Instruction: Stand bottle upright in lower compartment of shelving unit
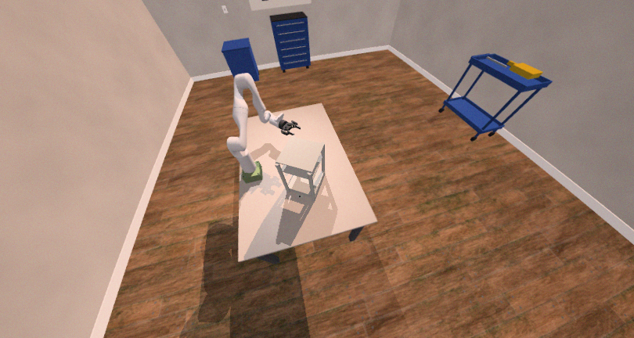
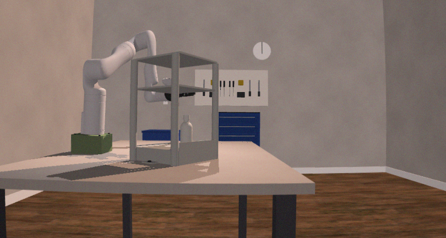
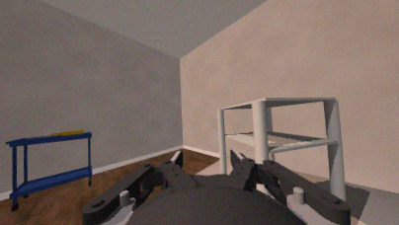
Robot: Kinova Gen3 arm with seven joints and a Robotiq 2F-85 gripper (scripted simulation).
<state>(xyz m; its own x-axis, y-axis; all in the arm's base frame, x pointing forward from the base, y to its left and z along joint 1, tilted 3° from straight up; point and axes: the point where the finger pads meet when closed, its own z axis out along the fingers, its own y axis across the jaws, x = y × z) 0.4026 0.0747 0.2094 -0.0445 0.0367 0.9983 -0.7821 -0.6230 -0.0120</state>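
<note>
The white bottle lies 17 cm below my hand. Round my hand: grey shelving unit: 3 cm behind, 29 cm to the right, 9 cm below.
</note>
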